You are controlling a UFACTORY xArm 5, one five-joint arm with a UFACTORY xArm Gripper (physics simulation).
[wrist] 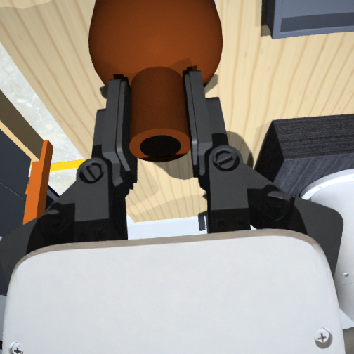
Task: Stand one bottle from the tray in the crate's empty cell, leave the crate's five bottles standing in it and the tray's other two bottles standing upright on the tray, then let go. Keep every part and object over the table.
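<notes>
A brown bottle (155, 42) fills the top middle of the wrist view, its neck and dark open mouth toward the camera. My gripper (158, 95) is shut on the bottle's neck, one finger on each side of it. The bottle's lower part is cut off by the view's top edge, so its base does not show. At the top right, part of a grey-blue walled container (315, 24) shows; I cannot tell from this part whether it is the crate or the tray. The other bottles do not show in this view.
The wooden table top (245, 65) lies below. A dark block (305, 137) stands at the right, beside a white rounded arm part (345, 220). At the left are an orange bar (38, 185), a yellow strip (65, 165) and pale floor (25, 90) beyond the table's edge.
</notes>
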